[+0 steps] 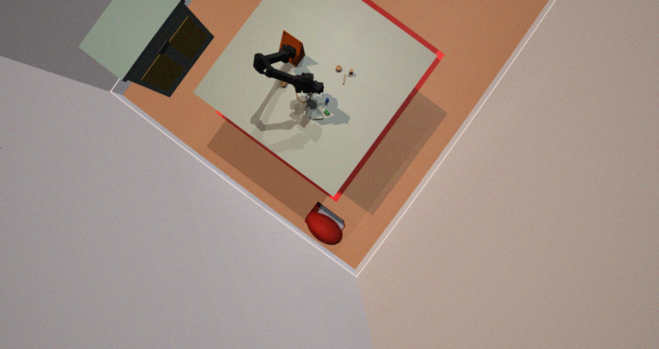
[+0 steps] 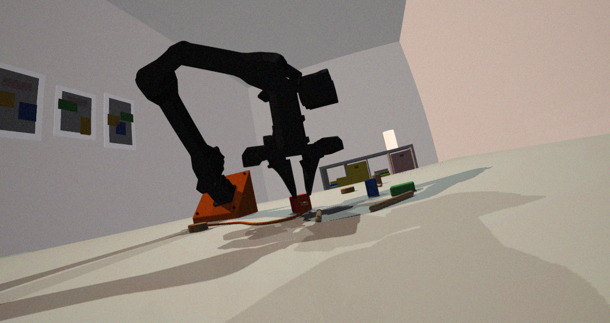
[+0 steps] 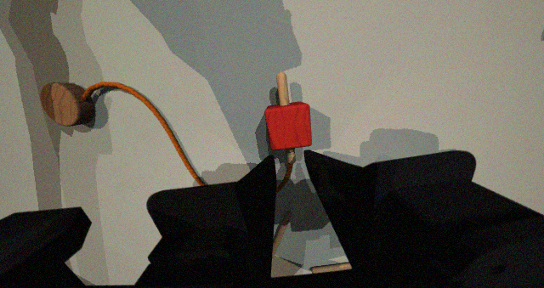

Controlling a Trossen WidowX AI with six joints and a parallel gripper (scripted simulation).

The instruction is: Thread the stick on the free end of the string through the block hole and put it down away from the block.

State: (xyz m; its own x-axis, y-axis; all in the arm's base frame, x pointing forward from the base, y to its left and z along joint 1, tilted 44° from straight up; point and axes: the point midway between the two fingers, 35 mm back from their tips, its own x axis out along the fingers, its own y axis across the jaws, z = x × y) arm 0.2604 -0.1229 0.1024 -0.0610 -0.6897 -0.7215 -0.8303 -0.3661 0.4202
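My gripper tip is now 2 cm to the right of the red block, 1 cm past it and 1 cm above it. Also, from my gripper tip: green block (17 cm ahead, 5 cm to the right, 2 cm below); round wooden button (21 cm behind, 5 cm to the right, 2 cm below); blue cylinder (13 cm ahead, 2 cm to the left, 1 cm below).
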